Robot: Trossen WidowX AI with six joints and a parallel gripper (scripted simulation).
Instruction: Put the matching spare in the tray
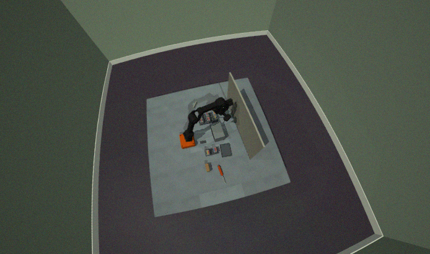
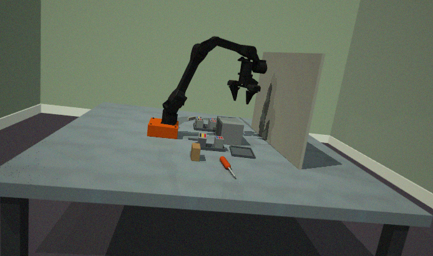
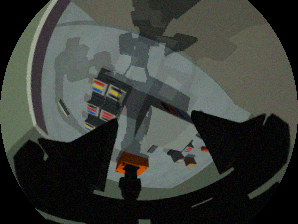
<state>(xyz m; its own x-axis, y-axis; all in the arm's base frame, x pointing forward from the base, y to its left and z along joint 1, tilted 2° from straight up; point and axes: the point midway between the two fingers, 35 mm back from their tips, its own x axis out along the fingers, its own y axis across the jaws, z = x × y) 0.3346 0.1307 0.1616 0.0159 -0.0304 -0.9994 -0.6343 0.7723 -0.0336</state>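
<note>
The spare lies 13 cm behind my gripper tip, 12 cm to the left of it and 14 cm below it. From my gripper tip the other things lie so: tall beige panel (18 cm ahead, 6 cm to the right, 5 cm above); then grey mounted unit (5 cm behind, 9 cm to the right, 13 cm below).
</note>
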